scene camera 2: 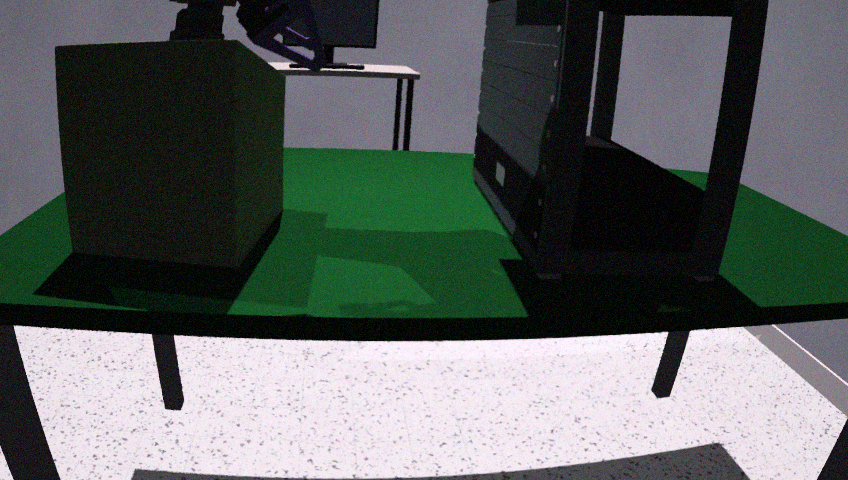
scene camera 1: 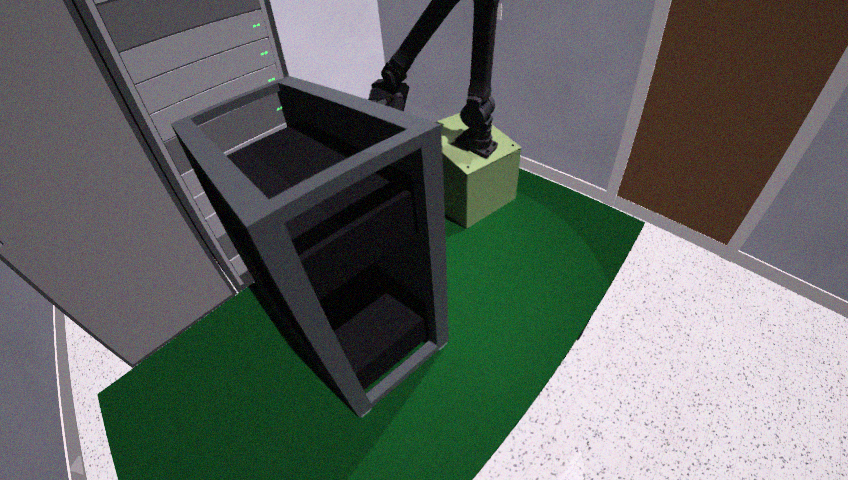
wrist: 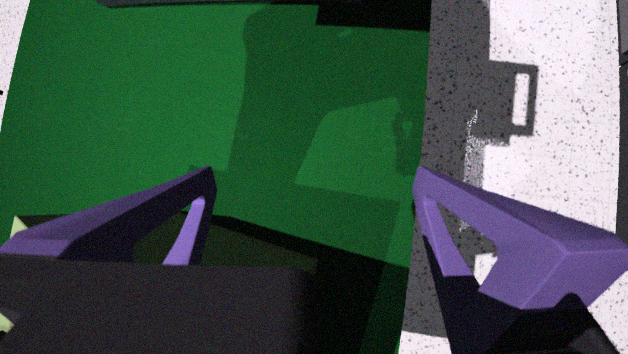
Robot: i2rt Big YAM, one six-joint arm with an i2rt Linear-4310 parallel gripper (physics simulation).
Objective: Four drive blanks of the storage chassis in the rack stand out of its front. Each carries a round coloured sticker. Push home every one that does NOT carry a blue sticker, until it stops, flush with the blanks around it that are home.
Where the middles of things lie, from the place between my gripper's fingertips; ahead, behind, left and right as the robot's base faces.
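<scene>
I find the rack point(scene camera 1: 339, 217) 190 mm to the left of my hand and 450 mm ahead of my hand, and the rack is also 30 mm above my hand.
</scene>
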